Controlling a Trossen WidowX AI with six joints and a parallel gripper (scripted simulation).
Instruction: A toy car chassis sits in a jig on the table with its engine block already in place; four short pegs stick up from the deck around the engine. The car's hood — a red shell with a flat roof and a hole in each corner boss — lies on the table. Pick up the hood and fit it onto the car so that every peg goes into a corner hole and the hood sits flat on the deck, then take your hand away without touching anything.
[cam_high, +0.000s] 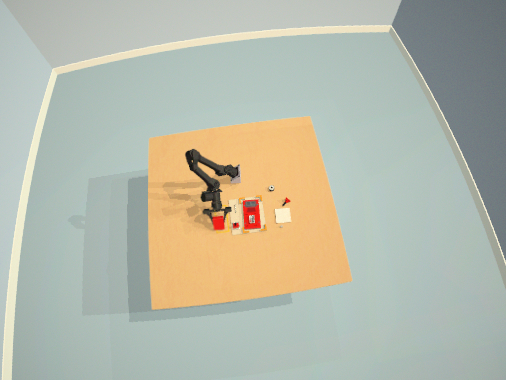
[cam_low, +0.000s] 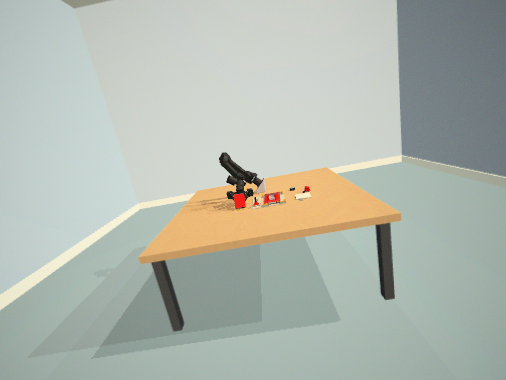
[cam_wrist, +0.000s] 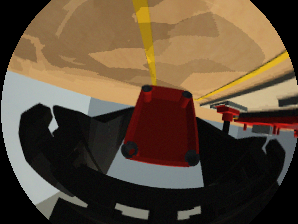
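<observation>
My gripper tip is 10 mm below the red hood. Round my gripper tip: square plate 430 mm to the left, 40 mm below, 20 mm behind; then grey wheel 380 mm to the left, 220 mm behind, 30 mm below.
</observation>
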